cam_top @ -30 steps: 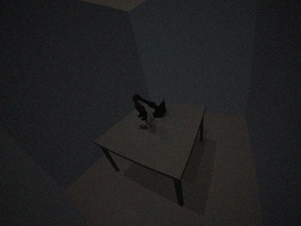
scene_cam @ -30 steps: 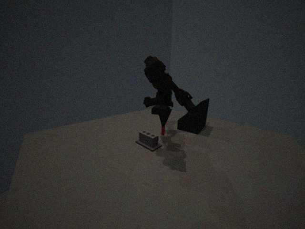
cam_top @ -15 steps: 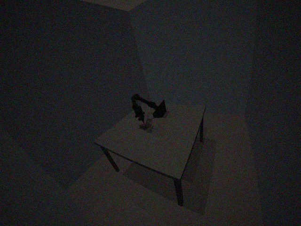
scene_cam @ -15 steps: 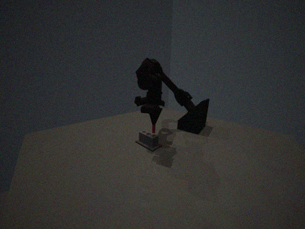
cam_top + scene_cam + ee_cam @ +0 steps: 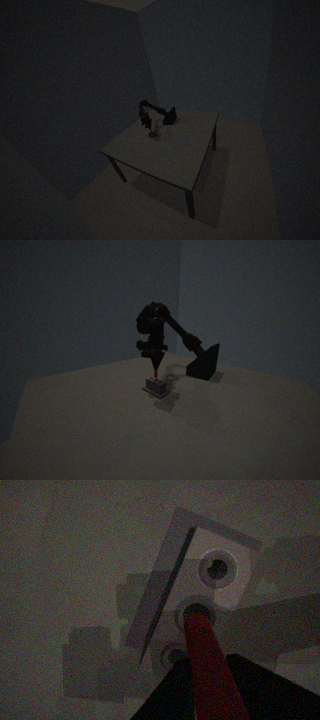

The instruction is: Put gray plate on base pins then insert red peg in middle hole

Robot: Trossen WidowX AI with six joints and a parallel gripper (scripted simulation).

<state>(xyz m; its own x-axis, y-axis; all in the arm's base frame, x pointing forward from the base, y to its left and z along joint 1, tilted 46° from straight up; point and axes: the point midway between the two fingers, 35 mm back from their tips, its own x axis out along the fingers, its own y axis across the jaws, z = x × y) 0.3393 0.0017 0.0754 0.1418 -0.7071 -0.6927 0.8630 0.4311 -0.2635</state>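
My gripper tip is now right at the red peg. The rest, counted from my gripper tip: gray plate (70 mm below); then base (110 mm below).
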